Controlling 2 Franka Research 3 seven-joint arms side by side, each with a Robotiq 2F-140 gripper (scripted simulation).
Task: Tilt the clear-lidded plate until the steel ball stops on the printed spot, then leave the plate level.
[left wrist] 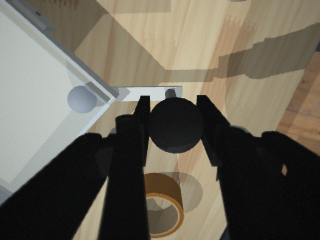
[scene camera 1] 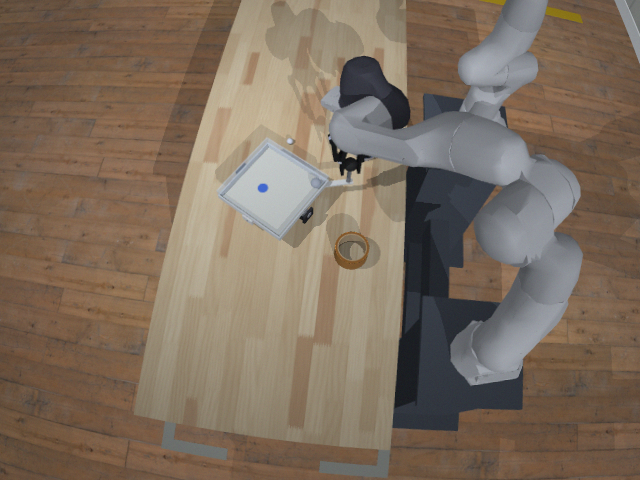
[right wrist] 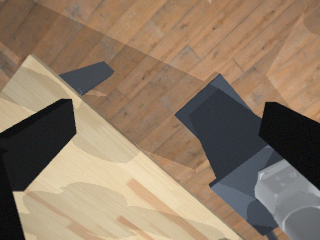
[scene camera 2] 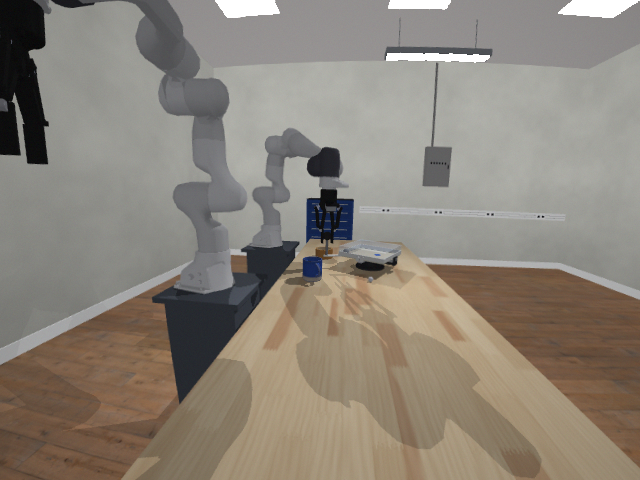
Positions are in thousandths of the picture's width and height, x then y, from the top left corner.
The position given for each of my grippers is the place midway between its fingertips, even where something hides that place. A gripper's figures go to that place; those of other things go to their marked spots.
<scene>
My left gripper (left wrist: 542,460) is 0.17 m from the lens. An orange-brown ring (left wrist: 492,773) is 0.33 m from the lens.
</scene>
